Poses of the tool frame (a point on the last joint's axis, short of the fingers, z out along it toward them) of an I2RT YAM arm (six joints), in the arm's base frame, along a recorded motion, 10 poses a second.
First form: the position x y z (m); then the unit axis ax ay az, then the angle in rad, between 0 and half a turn.
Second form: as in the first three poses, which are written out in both.
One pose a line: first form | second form
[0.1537 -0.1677 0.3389 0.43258 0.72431 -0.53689 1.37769] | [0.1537 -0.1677 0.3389 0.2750 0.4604 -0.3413 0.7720]
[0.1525 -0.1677 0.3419 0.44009 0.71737 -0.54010 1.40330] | [0.1525 -0.1677 0.3419 0.2841 0.4630 -0.3486 0.7638]
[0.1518 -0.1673 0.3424 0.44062 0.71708 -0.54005 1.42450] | [0.1518 -0.1673 0.3424 0.2880 0.4686 -0.3529 0.7569]
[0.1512 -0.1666 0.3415 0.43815 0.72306 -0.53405 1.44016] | [0.1512 -0.1666 0.3415 0.2889 0.4768 -0.3522 0.7518]
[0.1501 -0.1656 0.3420 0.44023 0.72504 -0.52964 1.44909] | [0.1501 -0.1656 0.3420 0.2918 0.4806 -0.3510 0.7488]
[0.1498 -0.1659 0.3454 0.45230 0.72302 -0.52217 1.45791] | [0.1498 -0.1659 0.3454 0.3013 0.4816 -0.3478 0.7459]
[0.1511 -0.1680 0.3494 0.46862 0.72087 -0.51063 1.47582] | [0.1511 -0.1680 0.3494 0.3153 0.4850 -0.3435 0.7399]
